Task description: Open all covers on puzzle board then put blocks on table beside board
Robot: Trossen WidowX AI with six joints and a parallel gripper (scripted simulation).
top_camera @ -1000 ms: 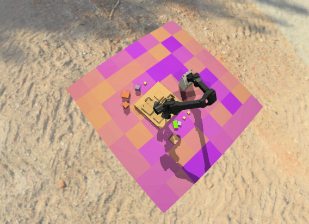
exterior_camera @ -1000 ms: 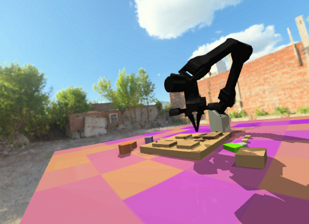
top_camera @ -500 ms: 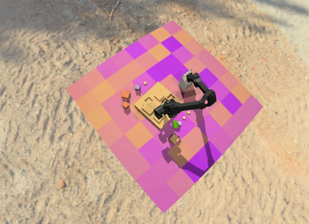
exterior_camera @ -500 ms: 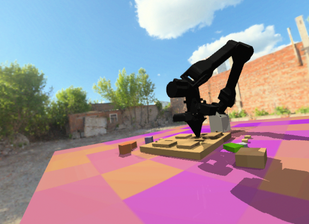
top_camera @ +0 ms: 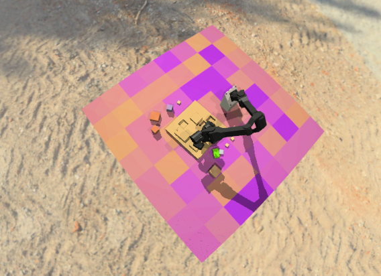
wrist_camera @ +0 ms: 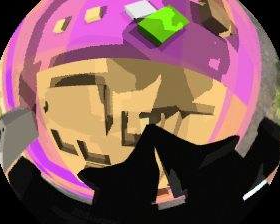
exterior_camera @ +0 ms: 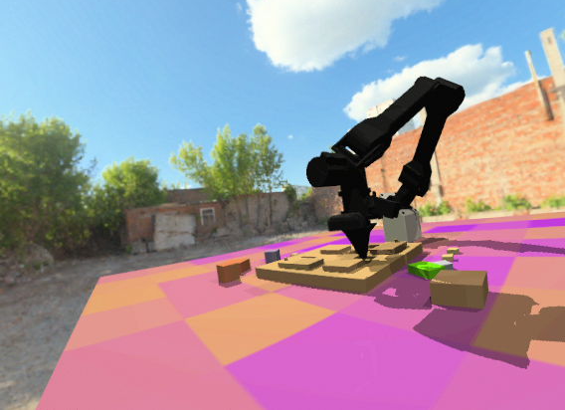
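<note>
Right now my gripper tip is 70 mm to the left of the tan puzzle board and 10 mm past it. Also, from my gripper tip: green block (130 mm to the left, 20 mm below, 20 mm behind); greyish-purple block (310 mm to the right, 50 mm ahead, 10 mm below); tan block (220 mm to the left, 60 mm ahead, 10 mm below).
</note>
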